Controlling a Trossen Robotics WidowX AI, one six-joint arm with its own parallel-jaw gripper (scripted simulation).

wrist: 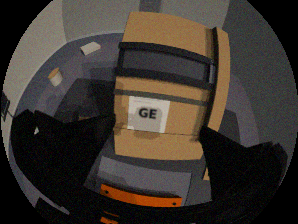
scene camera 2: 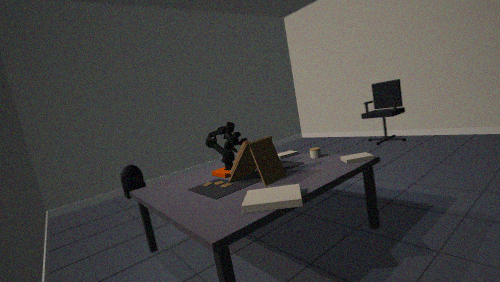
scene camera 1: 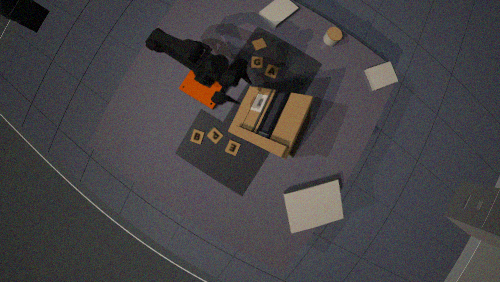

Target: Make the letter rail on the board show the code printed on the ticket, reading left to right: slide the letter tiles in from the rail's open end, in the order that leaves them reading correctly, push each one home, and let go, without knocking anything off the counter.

Path:
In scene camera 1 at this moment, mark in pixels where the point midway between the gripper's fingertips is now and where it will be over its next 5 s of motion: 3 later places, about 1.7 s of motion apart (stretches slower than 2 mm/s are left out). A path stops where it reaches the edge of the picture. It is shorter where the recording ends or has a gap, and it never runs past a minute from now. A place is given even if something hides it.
My gripper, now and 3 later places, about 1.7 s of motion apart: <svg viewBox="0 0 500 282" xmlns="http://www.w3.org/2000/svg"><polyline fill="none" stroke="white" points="245,93 258,89 249,134 232,147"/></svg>

